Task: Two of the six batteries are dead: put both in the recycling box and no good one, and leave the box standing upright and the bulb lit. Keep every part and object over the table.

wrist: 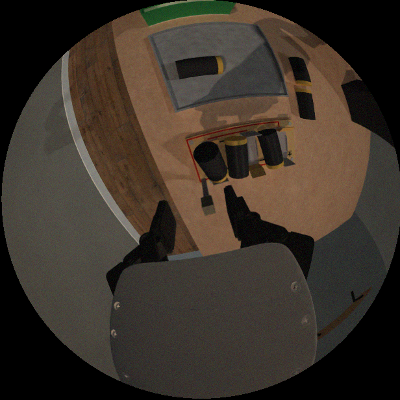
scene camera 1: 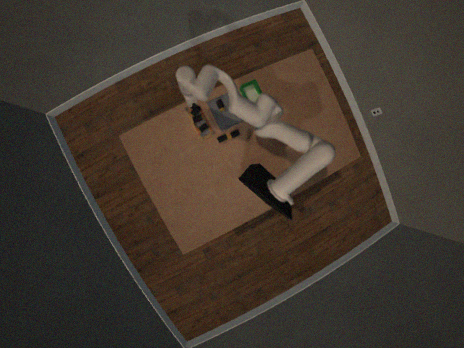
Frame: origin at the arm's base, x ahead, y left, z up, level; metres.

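Seen in the pictures: arm's base, origin of the base link: (scene camera 1: 276,191).
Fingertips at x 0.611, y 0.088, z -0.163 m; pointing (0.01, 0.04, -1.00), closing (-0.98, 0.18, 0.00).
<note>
Pixels of each thing's top centre, then the offset from my fingertips to it. Level surfaces: height alone.
- fourth battery, middle of its top: (scene camera 1: 220,104) dx -0.069, dy -0.147, dz -0.089 m
- grey tray, middle of its top: (scene camera 1: 227,110) dx -0.117, dy -0.166, dz -0.114 m
- green recycling box, middle of its top: (scene camera 1: 253,93) dx -0.121, dy -0.348, dz -0.066 m
- brown table mat, its level: dz -0.126 m
My gripper (scene camera 1: 194,106) (wrist: 197,205) is open and empty, above the near side of the battery holder (wrist: 194,155). Three black batteries with yellow ends are at the holder: the left battery (wrist: 210,161) is tilted, the middle battery (wrist: 237,159) and the right battery (wrist: 270,148) lie across it. A fourth battery (scene camera 1: 220,104) (wrist: 197,67) lies on a grey tray (scene camera 1: 223,119) (wrist: 190,97). Two more batteries, one (scene camera 1: 234,134) (wrist: 299,70) and another (scene camera 1: 222,138) (wrist: 305,105), lie end to end beside the tray. The green recycling box (scene camera 1: 248,83) (wrist: 187,14) stands beyond the tray. I cannot make out the bulb.
A lever with a pale tip (wrist: 208,205) sticks out from the holder's left end, between the fingertips in view. The black robot base (scene camera 1: 260,182) stands on the brown table mat (scene camera 1: 175,190). The arm passes above the tray and close to the green box.
</note>
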